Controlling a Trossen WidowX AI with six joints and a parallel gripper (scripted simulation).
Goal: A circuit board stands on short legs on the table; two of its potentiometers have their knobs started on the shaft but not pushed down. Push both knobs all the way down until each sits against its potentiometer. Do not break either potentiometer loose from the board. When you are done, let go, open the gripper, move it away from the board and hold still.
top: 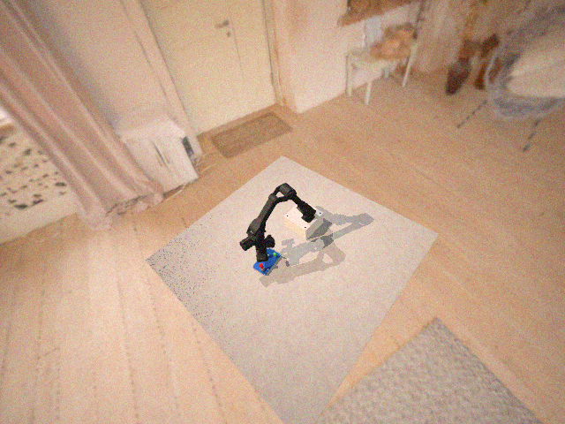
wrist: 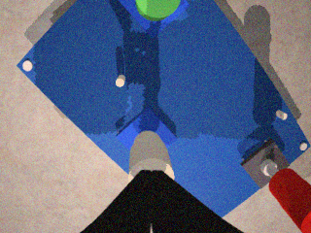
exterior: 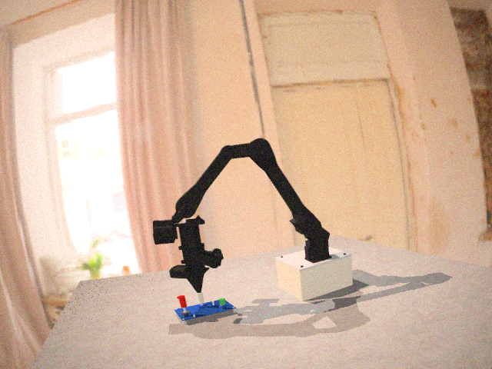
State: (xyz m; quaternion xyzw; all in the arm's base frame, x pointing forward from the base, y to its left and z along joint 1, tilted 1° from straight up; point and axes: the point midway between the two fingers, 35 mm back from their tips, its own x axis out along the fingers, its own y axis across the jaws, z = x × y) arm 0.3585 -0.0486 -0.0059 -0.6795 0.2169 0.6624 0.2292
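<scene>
Now: the white knob 1 cm below my gripper tip. Also, from my gripper tip: red knob 6 cm ahead, 5 cm to the left.
</scene>
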